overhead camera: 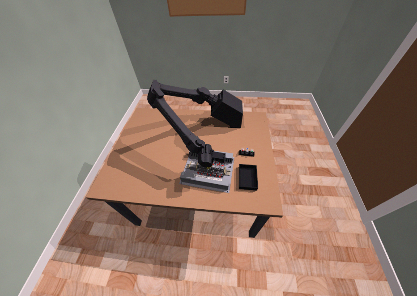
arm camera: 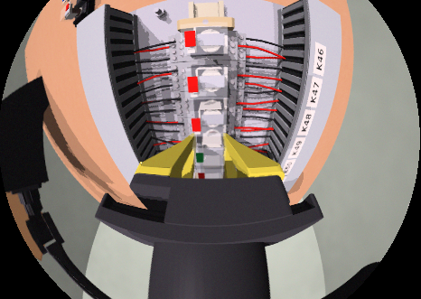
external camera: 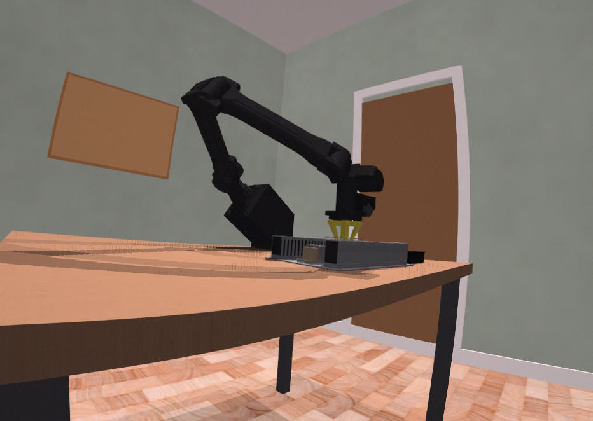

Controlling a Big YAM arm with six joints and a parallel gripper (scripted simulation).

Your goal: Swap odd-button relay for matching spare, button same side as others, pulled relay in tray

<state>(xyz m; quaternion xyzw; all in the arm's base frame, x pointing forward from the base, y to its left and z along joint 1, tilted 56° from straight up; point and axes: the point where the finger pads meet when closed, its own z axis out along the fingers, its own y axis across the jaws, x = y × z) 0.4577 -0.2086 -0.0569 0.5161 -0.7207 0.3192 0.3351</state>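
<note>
Now: hand 5 cm above the grey relay panel. Round my hand: black tray 25 cm to the left, 7 cm ahead, 3 cm below.
</note>
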